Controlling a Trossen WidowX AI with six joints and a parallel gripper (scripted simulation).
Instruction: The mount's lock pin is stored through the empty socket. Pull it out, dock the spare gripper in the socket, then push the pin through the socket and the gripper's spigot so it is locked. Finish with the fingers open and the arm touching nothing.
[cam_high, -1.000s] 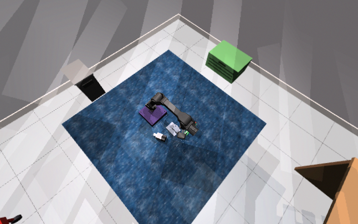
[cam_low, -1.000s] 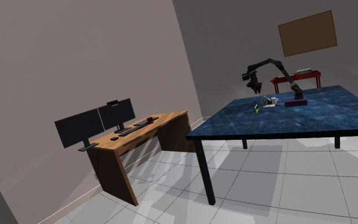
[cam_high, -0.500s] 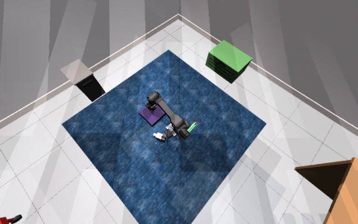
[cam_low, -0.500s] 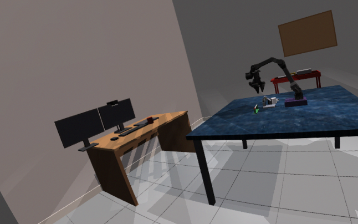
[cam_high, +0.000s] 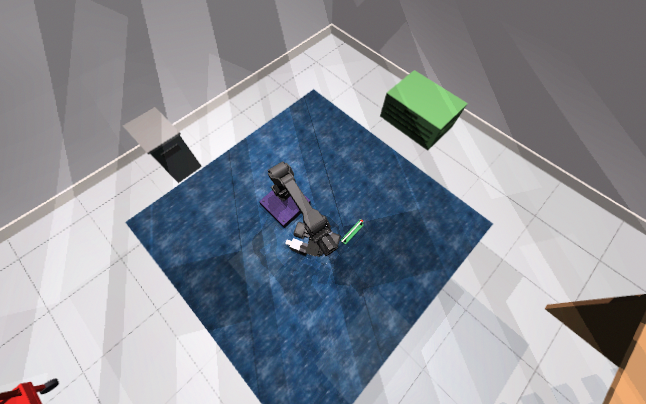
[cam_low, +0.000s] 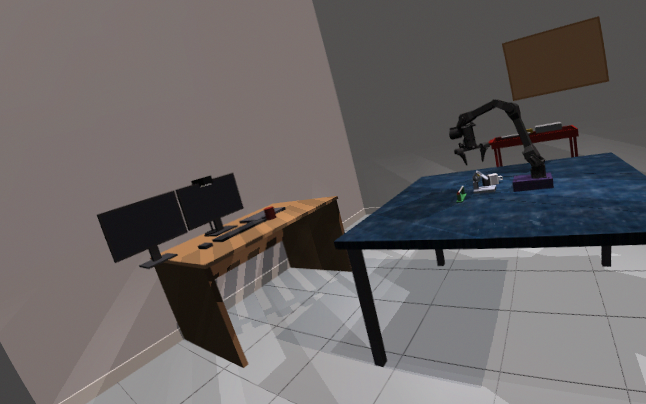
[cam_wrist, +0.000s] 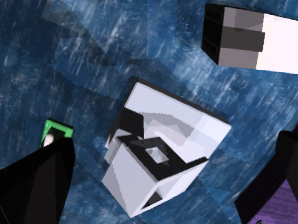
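Now: gripper tip 12 cm above the spare gripper, 8 cm past it and 6 cm to the left of it. Round my gripper tip: mount 9 cm below, 7 cm to the left, 2 cm behind; then green rest 18 cm to the left, 12 cm below, 7 cm ahead.
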